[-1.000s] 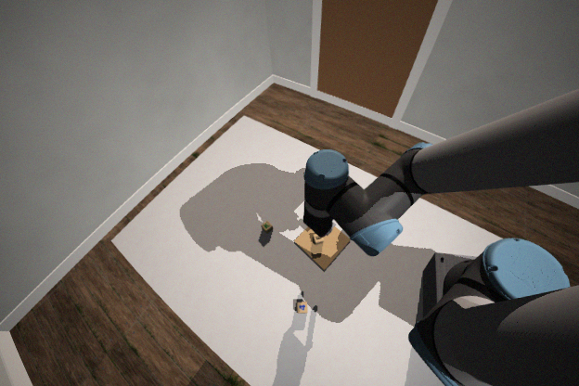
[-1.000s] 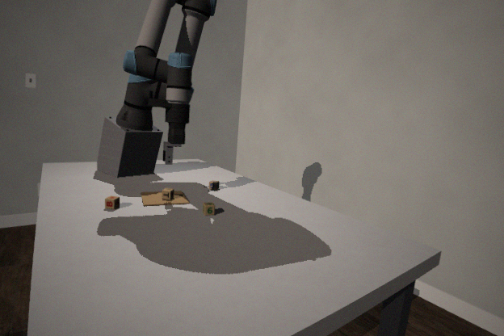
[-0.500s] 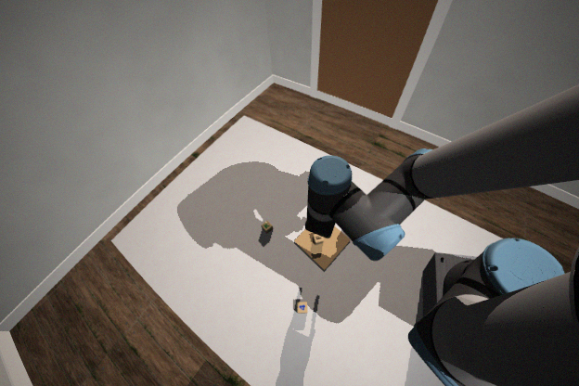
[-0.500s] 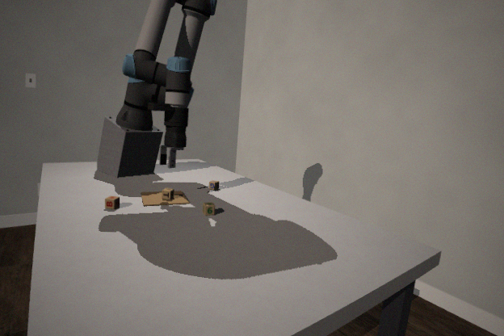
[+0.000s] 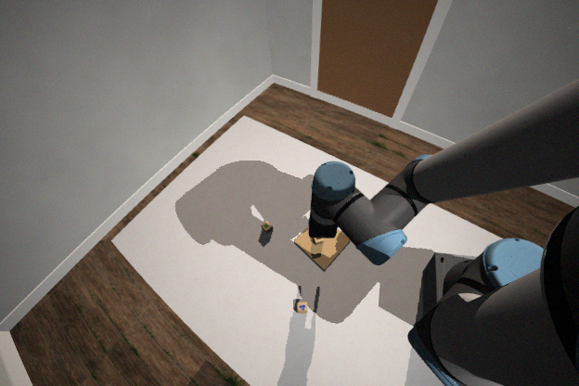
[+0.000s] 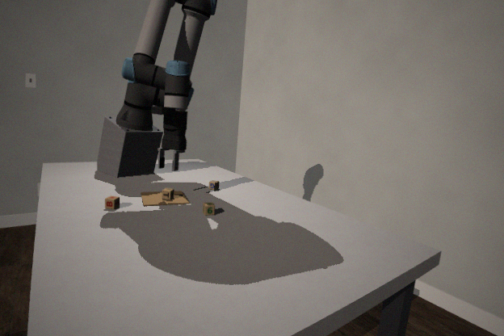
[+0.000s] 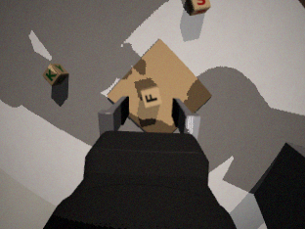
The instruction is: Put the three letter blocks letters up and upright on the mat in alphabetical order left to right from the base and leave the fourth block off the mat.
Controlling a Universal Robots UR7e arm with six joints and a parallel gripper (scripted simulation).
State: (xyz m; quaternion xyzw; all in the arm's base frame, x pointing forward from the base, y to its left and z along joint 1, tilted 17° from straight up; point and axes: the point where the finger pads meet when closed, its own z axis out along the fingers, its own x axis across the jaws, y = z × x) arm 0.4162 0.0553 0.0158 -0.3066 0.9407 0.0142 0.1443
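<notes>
The tan mat lies 1 cm behind my hand, 1 cm to the right of it and 12 cm below it. From my hand the other things lie so: block 4 cm ahead, 17 cm to the right, 10 cm below.
</notes>
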